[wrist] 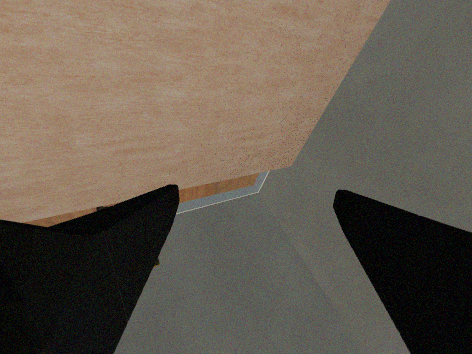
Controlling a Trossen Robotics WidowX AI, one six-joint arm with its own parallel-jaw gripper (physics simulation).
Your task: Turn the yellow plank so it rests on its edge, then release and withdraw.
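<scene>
My gripper [256,195] is open, its two black fingers wide apart at the lower left and the right of the wrist view, with no object between the tips. The yellow plank does not show in the wrist view, so how it lies cannot be told.
A light wood-grained surface [165,90], which looks like a table top, fills the upper left and ends in a corner above the fingertips. A strip of darker orange-brown wood [215,188] with a pale border shows beyond its lower edge. A grey floor [400,125] lies beyond.
</scene>
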